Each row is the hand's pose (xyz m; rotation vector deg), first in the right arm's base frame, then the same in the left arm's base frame.
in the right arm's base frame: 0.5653 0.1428 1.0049 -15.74 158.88 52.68
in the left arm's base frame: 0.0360 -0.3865 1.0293 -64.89 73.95 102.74
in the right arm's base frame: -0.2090 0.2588 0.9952 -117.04 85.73 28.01
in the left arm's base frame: -0.4986 -0.4834 0.4654 -87.27 -1.26 31.51
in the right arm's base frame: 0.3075 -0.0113 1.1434 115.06 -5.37 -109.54
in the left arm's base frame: -0.0120 -0.6138 0.7939 151.91 84.36 -41.52
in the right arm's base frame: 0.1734 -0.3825 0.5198 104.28 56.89 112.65
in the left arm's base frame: 0.3163 -0.1855 0.2905 -31.13 -14.63 -140.17
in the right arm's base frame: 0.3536 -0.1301 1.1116 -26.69 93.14 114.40
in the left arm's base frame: 0.1151 -0.6153 0.7609 -69.82 -6.49 136.79
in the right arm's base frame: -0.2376 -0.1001 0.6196 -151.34 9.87 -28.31
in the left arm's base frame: -0.1625 -0.2607 0.1366 -73.18 -32.67 -43.51
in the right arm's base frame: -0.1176 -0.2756 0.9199 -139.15 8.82 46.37
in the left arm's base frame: -0.0049 -0.5742 0.2472 -89.30 -66.38 7.22
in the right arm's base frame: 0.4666 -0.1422 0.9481 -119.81 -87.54 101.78
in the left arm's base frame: 0.2177 -0.4470 0.7895 92.21 150.81 4.03
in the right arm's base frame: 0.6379 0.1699 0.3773 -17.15 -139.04 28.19
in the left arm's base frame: 0.1640 0.2163 0.8876 -53.38 158.81 39.62
